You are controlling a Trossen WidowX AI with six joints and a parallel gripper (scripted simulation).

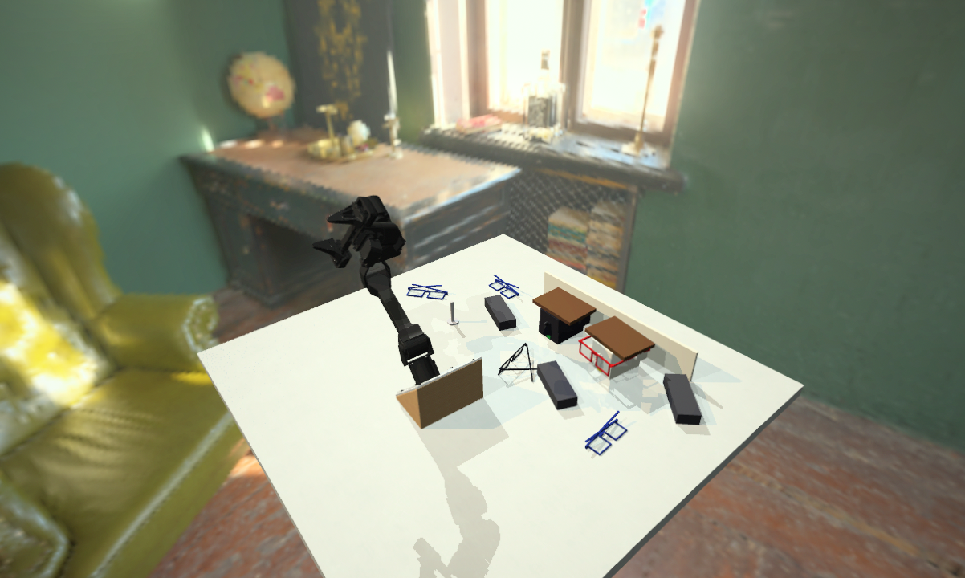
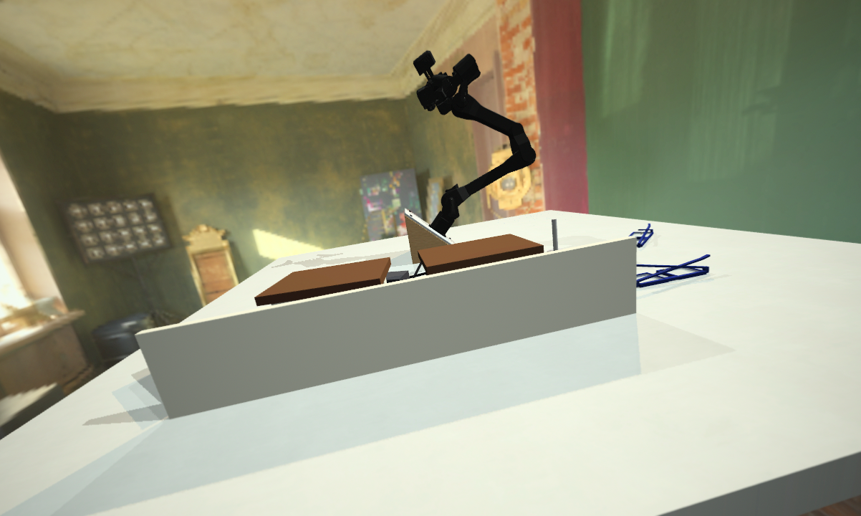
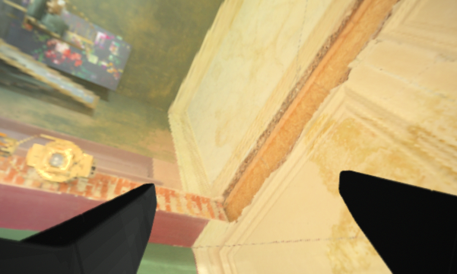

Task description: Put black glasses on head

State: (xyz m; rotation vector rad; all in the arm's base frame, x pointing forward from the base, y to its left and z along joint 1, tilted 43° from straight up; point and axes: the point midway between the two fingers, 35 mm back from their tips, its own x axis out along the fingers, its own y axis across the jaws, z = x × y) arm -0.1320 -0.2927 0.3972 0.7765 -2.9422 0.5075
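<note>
The white peg stand is 53 cm below my gripper tip, 43 cm ahead of it and 24 cm to the left of it. The rest, counted from my gripper tip: dark display head (69 cm ahead, 50 cm below); then white back board (84 cm ahead, 50 cm below, 9 cm to the right).
</note>
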